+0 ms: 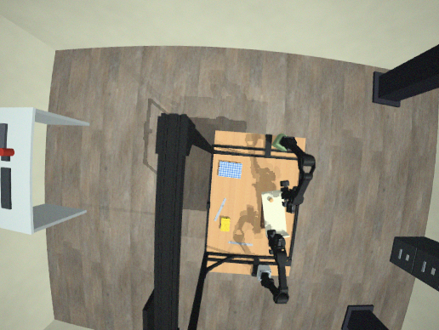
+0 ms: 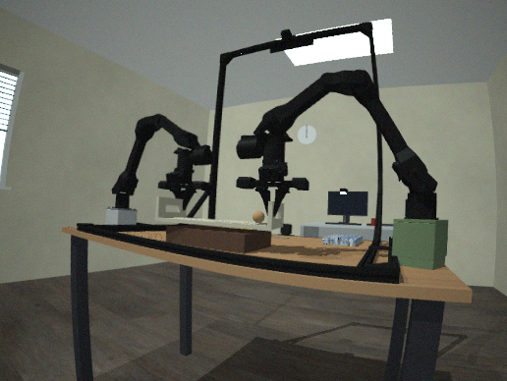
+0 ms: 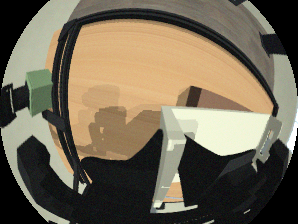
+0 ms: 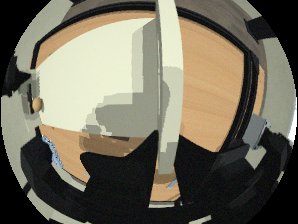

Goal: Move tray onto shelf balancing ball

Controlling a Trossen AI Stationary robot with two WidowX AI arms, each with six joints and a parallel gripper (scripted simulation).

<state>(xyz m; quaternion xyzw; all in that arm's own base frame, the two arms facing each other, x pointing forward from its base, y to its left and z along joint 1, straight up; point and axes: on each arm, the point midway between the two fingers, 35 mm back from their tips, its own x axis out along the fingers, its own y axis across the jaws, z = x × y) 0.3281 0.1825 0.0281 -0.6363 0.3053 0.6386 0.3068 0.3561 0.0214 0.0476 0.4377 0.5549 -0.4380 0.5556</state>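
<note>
My left hand is 70 mm past the orange ball, 80 mm to the left of it and 40 mm above it. The rest, counted from my left hand: white tray (20 mm behind, 180 mm to the right, 40 mm below); shelf (20 mm behind, 180 mm to the right, 90 mm below).
</note>
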